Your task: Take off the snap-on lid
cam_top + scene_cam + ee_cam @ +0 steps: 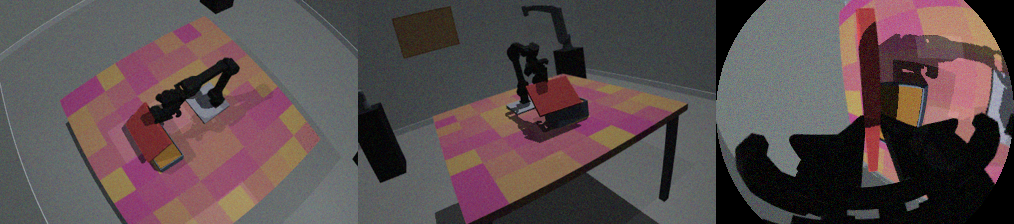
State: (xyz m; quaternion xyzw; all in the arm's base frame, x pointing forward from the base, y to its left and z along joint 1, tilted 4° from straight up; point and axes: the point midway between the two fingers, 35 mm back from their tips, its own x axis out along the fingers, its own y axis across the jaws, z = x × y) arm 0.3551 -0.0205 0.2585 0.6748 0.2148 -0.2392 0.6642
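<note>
Now: gripper tip 60 mm short of the red lid, 10 mm to the left of it and 50 mm above it. Round my gripper tip: dark blue storage box (40 mm ahead, 70 mm to the left, 180 mm below).
</note>
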